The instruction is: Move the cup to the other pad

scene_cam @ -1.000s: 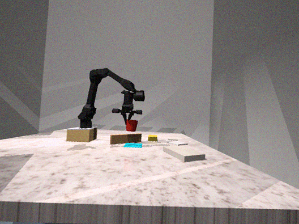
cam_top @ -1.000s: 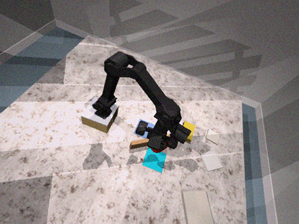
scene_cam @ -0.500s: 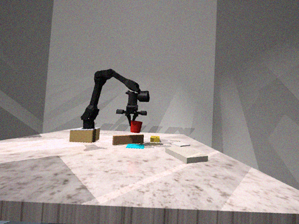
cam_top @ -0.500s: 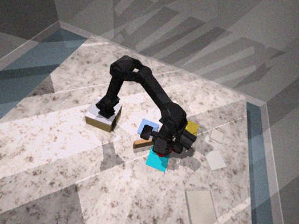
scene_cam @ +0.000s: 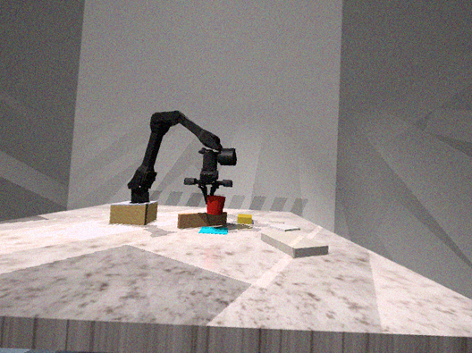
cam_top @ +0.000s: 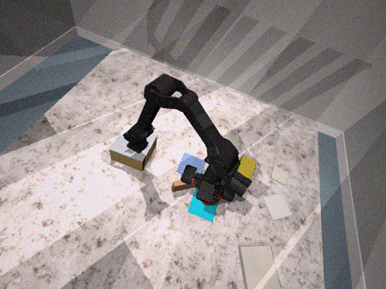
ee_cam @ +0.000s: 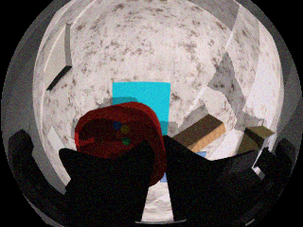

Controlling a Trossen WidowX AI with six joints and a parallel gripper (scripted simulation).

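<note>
Right now my gripper tip is 30 mm short of the cyan pad and 110 mm above it. Also, from my gripper tip: wooden bar 30 mm behind, 70 mm to the left, 80 mm below; red cup 30 mm ahead; blue pad 100 mm behind, 130 mm to the left, 110 mm below.
</note>
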